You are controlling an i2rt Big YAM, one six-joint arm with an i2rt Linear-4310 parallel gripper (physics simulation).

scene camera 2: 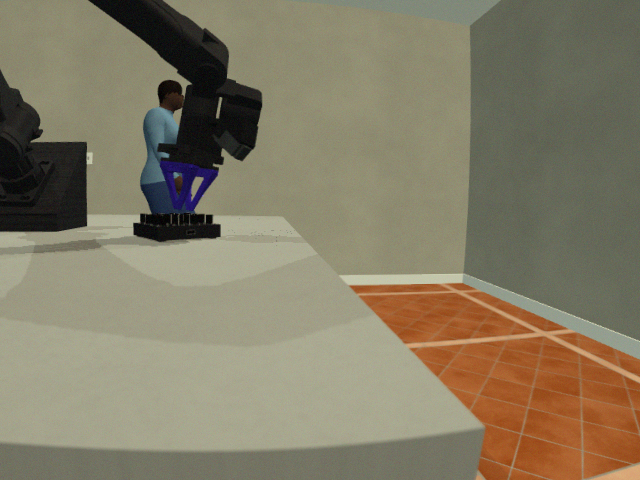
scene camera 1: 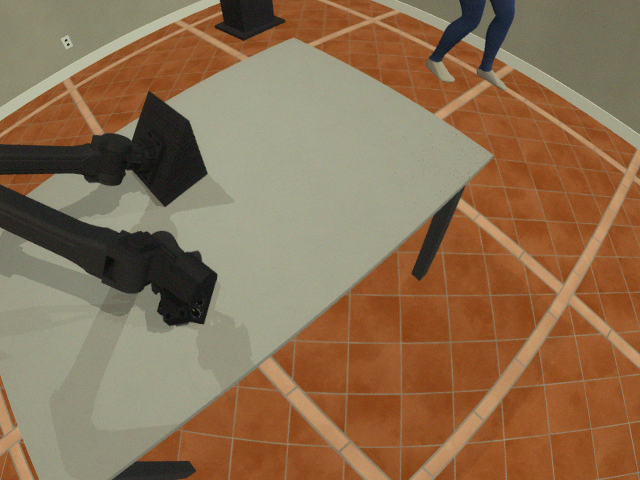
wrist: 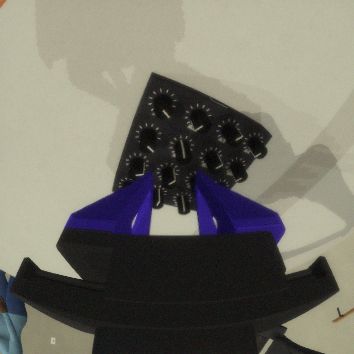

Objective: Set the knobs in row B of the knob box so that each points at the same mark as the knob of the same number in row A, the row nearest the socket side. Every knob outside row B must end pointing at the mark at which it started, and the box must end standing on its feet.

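Frame: origin at the arm's base, x left, y ahead, z down, level; millimetres.
Seen in the pictures: gripper, between the fingertips: (scene camera 2: 183, 209) (wrist: 173, 178); arm's base, origin of its link: (scene camera 2: 26, 184) (scene camera 1: 152, 156).
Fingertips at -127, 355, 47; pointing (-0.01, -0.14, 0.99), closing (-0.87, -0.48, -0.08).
Observation:
Offsets run from my fingertips to a thing's top centre, as dx, dy, dz. Level surfaces: height alone.
The black knob box @(-10, -11, +6) (scene camera 1: 204, 310) (scene camera 2: 176, 231) (wrist: 192, 106) stands level on the table, its socket facing scene camera 2. In the wrist view, row A is at the top: A1 @(-18, +45, +6) (wrist: 163, 105), A2 @(-34, +24, +6) (wrist: 198, 119), A3 @(-51, +2, +6) (wrist: 231, 132), A4 @(-66, -19, +6) (wrist: 256, 145). Below are B1 @(+3, +29, +6) (wrist: 148, 137), B2 @(-13, +8, +6) (wrist: 182, 148), B3 @(-29, -14, +6) (wrist: 212, 159) and B4 @(-45, -35, +6) (wrist: 237, 170). B1's line points to the lower right; B2's runs nearly upright. My gripper (scene camera 2: 184, 208) (wrist: 173, 178) is partly open and empty, its blue tips close above the knob tops. The fingers hide parts of rows C and D. The arm hides most of the box in scene camera 1.
The grey table @(dz +45) (scene camera 1: 310, 155) (scene camera 2: 232, 387) has its long edge near the box. The arm's black base (scene camera 1: 170, 155) (scene camera 2: 62, 180) stands on the table, to the left in scene camera 2. A person (scene camera 1: 467, 31) (scene camera 2: 157, 134) stands beyond the table. Arm shadows fall around the box.

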